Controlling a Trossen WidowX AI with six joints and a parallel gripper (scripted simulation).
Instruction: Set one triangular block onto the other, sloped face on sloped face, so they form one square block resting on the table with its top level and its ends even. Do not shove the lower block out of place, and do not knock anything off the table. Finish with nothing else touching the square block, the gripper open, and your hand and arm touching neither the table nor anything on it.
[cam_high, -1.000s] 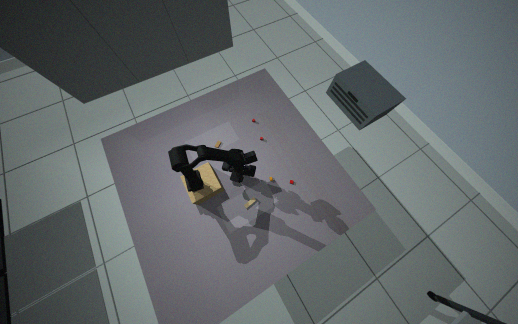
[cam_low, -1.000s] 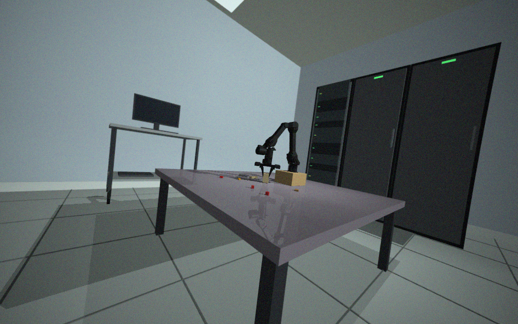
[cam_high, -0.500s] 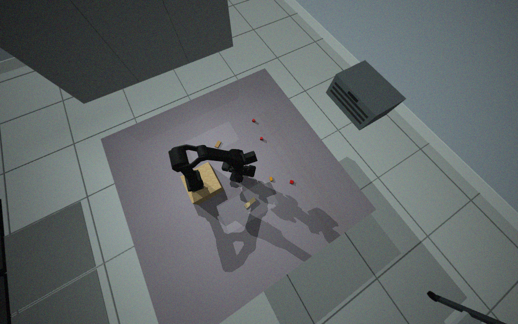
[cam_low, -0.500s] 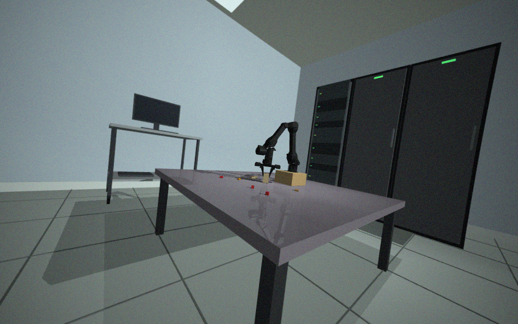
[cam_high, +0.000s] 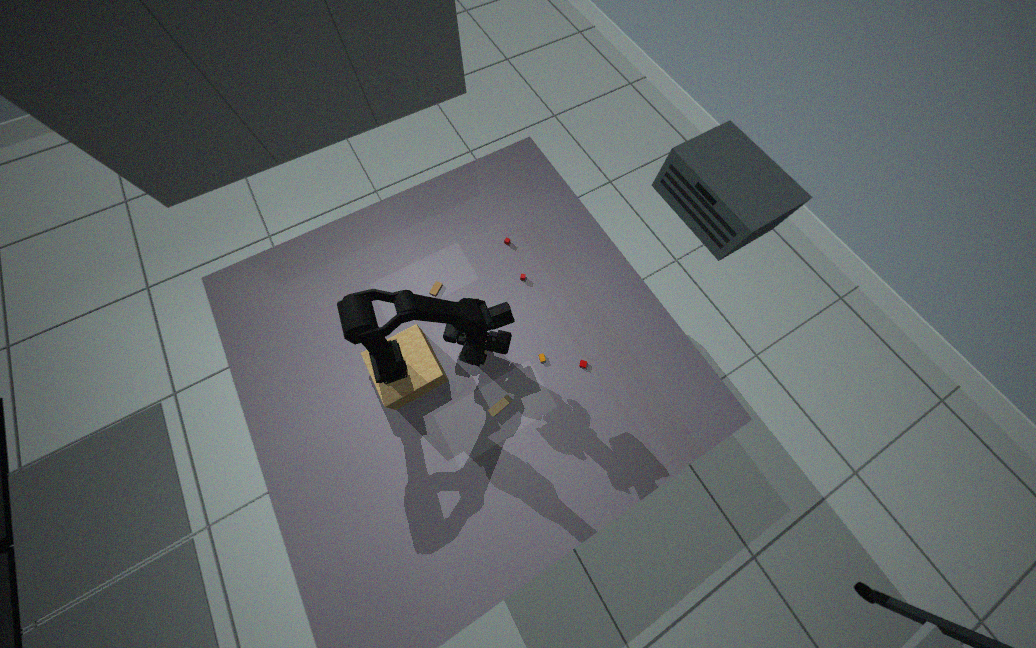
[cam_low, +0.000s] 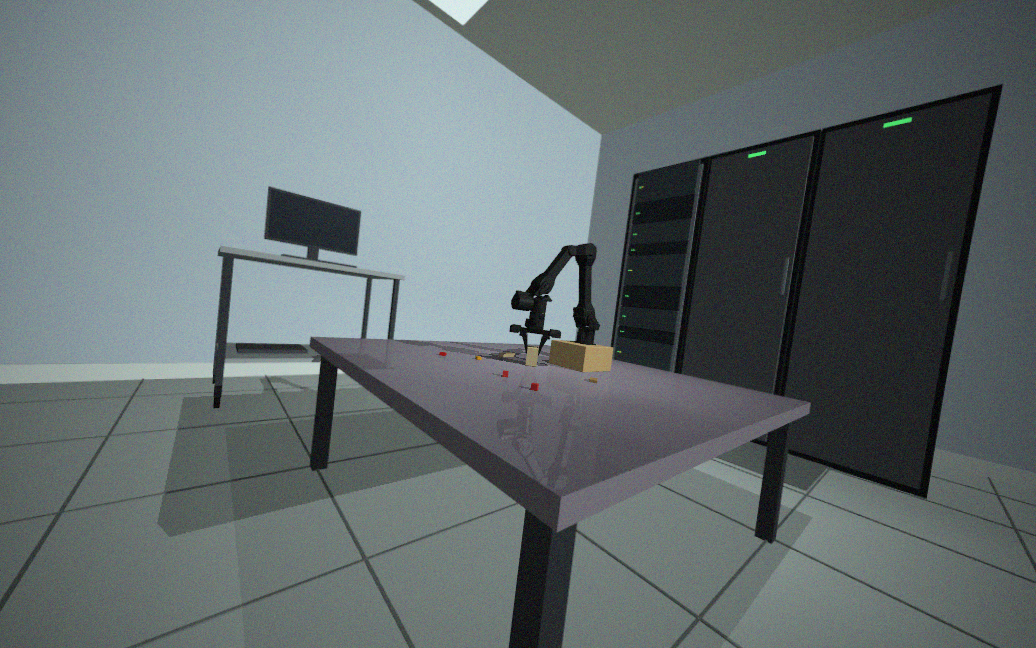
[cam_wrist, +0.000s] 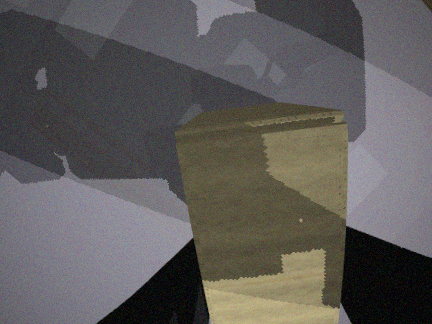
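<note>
My gripper tip is now 1 cm below the tan triangular block. Round my gripper tip: tan wooden triangular block: 2 cm behind, 3 cm to the right, 2 cm below; then orange cube: 17 cm ahead, 10 cm to the right, 4 cm below; then thin tan bar: 19 cm to the right, 3 cm below.
</note>
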